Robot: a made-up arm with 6 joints.
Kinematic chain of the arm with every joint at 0, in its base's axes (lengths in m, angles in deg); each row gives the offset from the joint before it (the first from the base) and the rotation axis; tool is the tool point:
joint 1: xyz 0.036 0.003 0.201 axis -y
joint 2: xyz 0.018 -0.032 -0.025 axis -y
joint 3: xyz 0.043 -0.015 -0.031 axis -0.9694 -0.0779 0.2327
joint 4: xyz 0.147 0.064 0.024 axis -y
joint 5: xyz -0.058 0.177 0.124 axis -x
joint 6: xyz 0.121 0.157 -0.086 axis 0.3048 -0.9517 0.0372
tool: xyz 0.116 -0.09 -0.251
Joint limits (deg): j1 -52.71..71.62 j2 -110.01..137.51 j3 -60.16..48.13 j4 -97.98..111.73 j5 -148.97..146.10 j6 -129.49..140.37
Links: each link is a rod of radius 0.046 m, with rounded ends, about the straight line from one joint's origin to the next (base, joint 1, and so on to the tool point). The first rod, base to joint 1, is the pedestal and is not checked.
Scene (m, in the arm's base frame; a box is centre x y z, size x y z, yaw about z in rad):
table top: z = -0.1
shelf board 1: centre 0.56 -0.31 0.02 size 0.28 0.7 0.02 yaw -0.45
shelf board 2: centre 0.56 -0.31 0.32 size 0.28 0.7 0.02 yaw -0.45
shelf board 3: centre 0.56 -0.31 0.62 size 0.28 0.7 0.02 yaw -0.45
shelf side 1: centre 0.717 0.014 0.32 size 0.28 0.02 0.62 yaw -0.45
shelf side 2: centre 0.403 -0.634 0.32 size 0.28 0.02 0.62 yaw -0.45
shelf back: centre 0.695 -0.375 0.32 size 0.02 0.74 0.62 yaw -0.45
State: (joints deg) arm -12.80 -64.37 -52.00 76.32 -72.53 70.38
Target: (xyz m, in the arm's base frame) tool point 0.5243 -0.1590 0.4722
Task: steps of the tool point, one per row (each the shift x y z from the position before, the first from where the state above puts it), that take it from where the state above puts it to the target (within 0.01 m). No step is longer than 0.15 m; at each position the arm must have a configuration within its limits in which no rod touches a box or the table.
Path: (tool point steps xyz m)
1: -0.0592 0.0306 -0.0031
2: -0.0673 0.0342 0.0003
3: -0.0746 0.0324 0.0029
4: 0.0344 -0.0141 0.0914
5: 0.0056 -0.0154 0.1052
6: -0.0276 -0.0161 0.1094
7: 0.0724 -0.0379 0.0054
8: 0.0669 -0.0294 -0.0053

